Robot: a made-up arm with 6 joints.
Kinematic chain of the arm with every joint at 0, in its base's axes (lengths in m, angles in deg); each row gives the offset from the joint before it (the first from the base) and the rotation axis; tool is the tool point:
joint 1: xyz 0 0 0.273 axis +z
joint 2: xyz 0 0 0 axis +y
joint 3: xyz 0 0 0.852 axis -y
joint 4: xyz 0 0 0 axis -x
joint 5: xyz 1.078 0 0 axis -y
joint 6: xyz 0 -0.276 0 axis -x
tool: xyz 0 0 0
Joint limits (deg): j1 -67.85..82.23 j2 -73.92..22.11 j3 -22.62..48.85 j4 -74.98..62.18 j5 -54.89..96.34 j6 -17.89..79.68
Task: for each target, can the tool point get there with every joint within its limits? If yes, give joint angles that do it. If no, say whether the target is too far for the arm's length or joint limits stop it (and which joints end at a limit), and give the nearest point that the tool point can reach.
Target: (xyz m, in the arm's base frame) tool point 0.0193 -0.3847 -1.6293
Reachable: no: joint limits stop it (at a limit: joint 1, joint 2, joint 3, joint 4) | nearest point 0.2727 -0.8595 0.1143 | short by 1.825 m
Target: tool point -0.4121 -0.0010 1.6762
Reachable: yes | joints -28.89 -63.19 15.38 -43.57 17.76 6.64
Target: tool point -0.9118 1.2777 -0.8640
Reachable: no: joint limits stop it (at a limit: joint 1, joint 2, joint 3, joint 4) | nearest point 0.1924 0.8810 0.1143 | short by 1.528 m
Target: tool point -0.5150 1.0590 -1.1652
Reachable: no: joint limits stop it (at a limit: joint 1, joint 2, joint 3, joint 4) | nearest point 0.1924 0.8810 0.1143 | short by 1.473 m
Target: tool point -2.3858 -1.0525 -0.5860
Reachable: no: too far | nearest point -1.4754 -0.6509 1.2833 | short by 2.118 m
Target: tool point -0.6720 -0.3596 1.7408
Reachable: yes | joints 12.69 -63.95 14.60 42.60 22.89 55.91
